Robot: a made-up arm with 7 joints.
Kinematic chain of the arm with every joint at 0, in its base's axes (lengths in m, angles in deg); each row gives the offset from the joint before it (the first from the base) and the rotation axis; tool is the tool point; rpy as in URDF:
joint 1: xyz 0 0 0.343 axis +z
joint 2: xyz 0 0 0 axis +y
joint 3: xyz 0 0 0.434 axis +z
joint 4: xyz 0.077 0 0 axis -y
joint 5: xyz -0.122 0 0.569 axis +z
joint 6: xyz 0 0 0 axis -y
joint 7: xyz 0.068 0 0 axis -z
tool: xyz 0 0 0 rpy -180 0 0
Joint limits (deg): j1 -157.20..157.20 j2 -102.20..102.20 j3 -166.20..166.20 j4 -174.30..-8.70 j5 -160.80..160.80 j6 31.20..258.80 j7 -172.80..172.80
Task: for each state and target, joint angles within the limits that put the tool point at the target. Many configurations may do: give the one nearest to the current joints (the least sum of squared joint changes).
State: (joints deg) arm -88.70 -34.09 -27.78 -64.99 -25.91 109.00 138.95
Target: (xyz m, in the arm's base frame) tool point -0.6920 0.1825 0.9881
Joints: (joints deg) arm -72.95 -53.39 -64.96 -79.36 -25.09 105.90 138.95
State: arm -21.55 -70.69 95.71 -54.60 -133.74 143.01 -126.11
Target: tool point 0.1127 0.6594 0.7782
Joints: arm -27.39 -56.32 65.39 -99.48 -139.53 151.07 -126.11
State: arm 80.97 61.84 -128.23 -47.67 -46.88 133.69 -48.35
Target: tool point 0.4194 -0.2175 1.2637
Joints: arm 52.82 21.38 -122.25 -58.61 -45.89 124.56 -48.35
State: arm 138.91 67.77 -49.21 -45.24 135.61 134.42 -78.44
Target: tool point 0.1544 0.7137 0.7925
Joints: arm 144.65 39.97 -92.38 -88.29 137.73 153.53 -78.44
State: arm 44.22 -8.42 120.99 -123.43 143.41 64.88 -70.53
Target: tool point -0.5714 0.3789 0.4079
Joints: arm 28.29 -19.34 113.78 -127.05 143.75 66.49 -70.53
